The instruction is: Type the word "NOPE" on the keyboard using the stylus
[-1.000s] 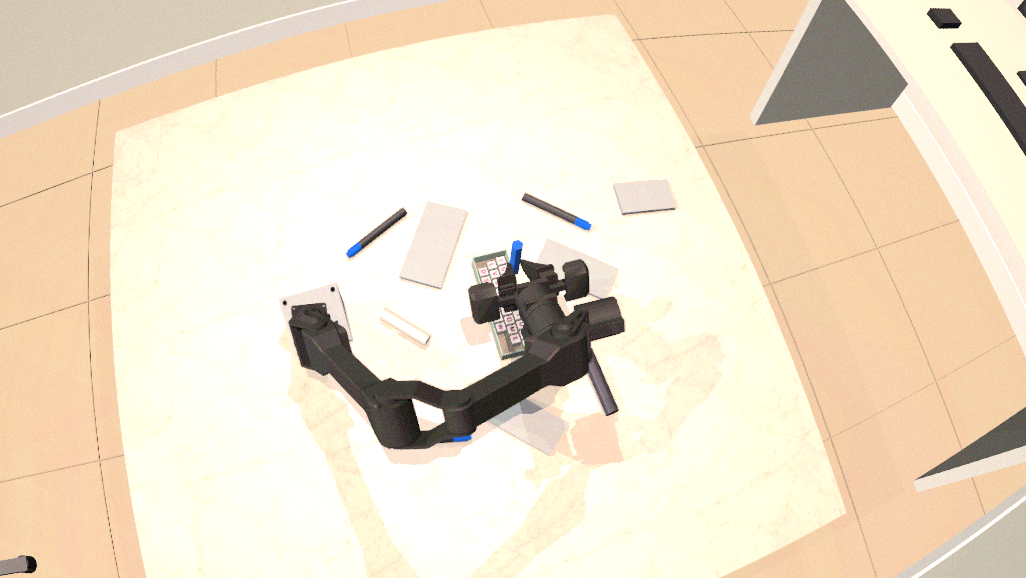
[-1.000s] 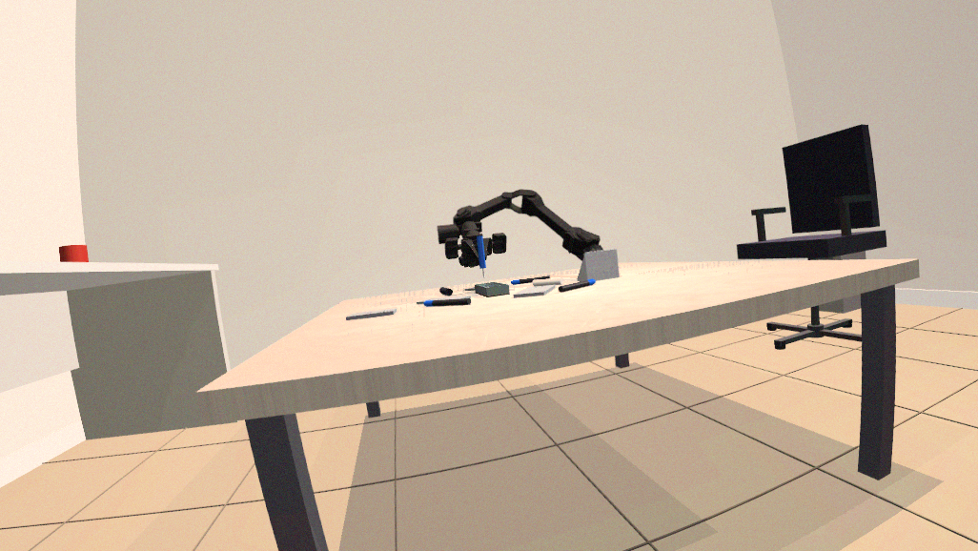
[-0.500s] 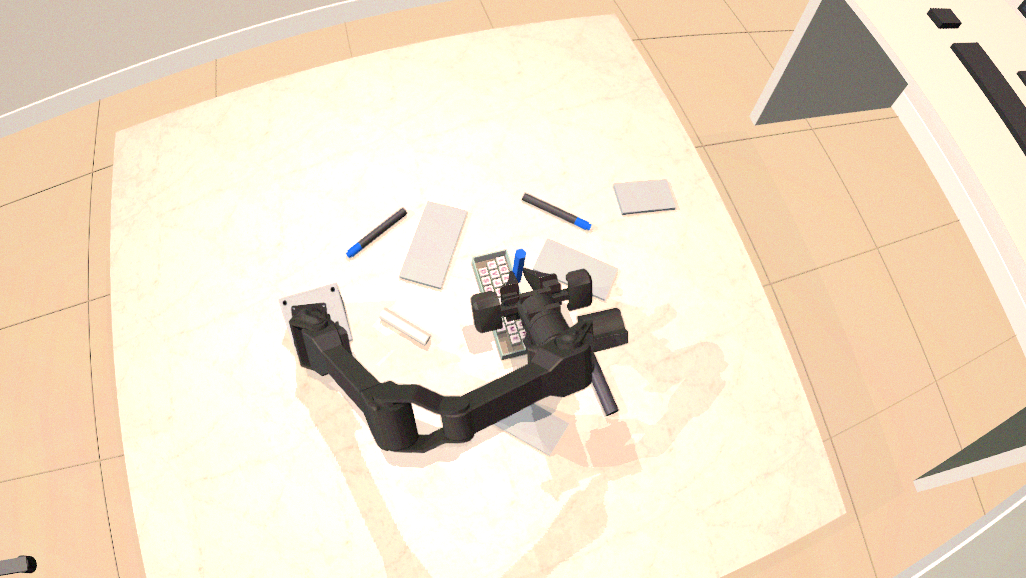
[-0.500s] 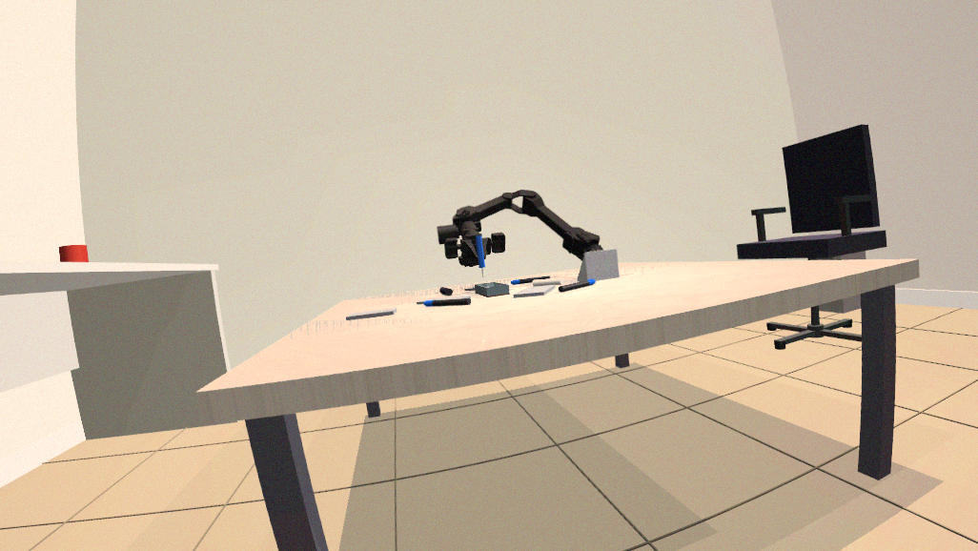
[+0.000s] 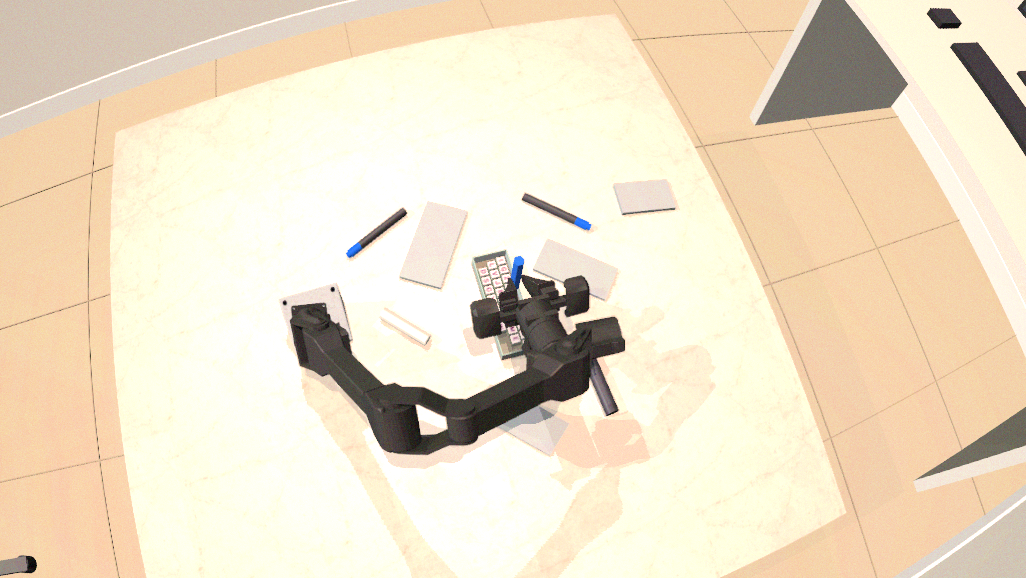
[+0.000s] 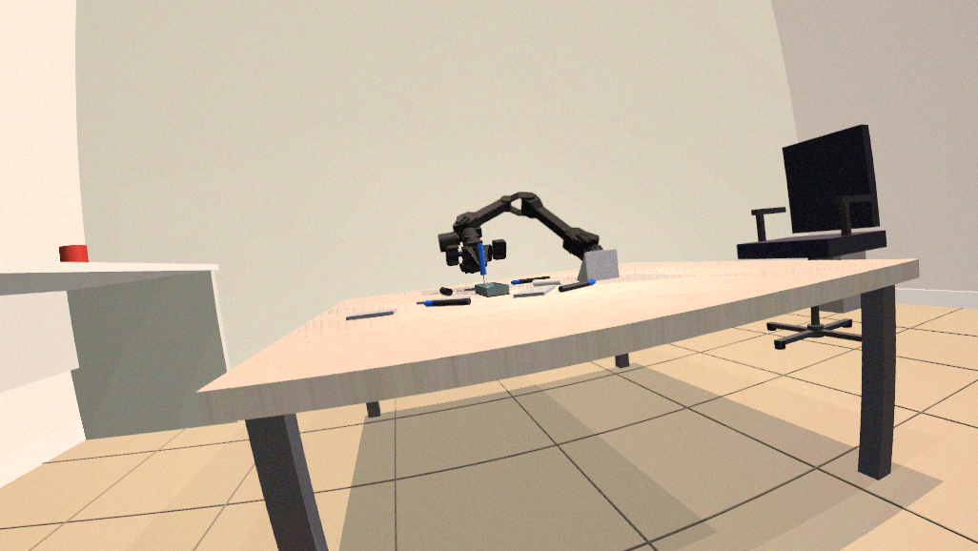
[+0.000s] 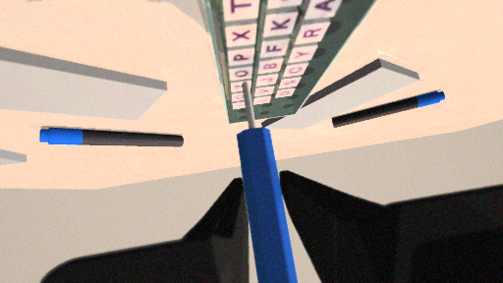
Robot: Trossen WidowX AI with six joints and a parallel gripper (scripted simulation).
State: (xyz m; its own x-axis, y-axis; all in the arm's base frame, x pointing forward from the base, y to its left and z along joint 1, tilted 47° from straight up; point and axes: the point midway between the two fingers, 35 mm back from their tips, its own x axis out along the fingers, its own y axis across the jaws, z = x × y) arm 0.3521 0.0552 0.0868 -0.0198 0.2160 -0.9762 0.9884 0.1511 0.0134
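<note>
Right now my gripper tip is 70 mm above the P key. Round my gripper tip: stylus (180 mm to the right, 120 mm ahead, 70 mm below).
</note>
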